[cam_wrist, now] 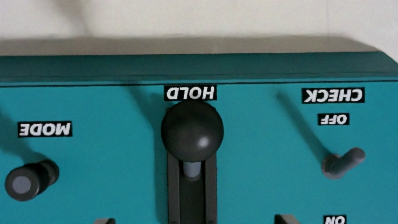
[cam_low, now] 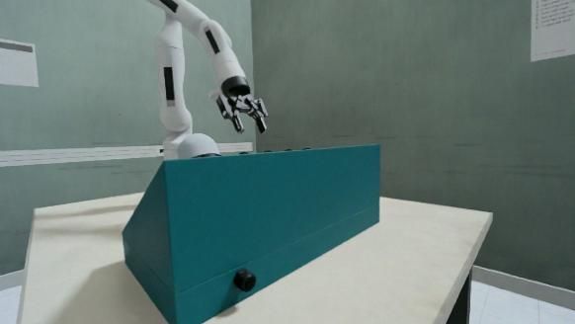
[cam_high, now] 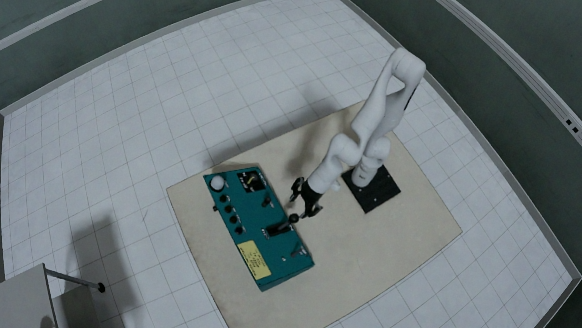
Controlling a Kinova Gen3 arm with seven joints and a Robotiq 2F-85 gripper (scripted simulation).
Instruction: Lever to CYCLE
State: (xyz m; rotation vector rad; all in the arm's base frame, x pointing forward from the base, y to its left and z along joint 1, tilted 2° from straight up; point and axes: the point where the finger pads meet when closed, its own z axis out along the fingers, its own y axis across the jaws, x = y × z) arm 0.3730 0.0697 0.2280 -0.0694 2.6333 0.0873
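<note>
My hand is 50 mm short of the lever and 130 mm above it. Round my hand: check toggle: 60 mm ahead, 120 mm to the left, 140 mm below; mode knob: 80 mm ahead, 120 mm to the right, 140 mm below; dial: 100 mm ahead, 230 mm to the right, 140 mm below.
</note>
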